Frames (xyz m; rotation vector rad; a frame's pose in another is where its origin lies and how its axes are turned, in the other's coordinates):
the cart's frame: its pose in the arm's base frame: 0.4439 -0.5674 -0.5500 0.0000 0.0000 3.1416
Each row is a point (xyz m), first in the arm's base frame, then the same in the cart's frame.
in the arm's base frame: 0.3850 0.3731 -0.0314
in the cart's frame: 0.0589 -0.9405 0.5186
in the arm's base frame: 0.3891 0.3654 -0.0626
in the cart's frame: 0.0548 -0.9328 0.4874
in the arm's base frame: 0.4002 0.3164 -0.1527
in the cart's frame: 0.0437 -0.8838 0.3973
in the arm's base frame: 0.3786 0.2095 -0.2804
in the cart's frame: 0.0653 -0.7769 0.2696
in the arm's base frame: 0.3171 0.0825 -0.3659
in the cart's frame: 0.1268 -0.6499 0.1841
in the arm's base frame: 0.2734 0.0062 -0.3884
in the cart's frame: 0.1705 -0.5736 0.1616
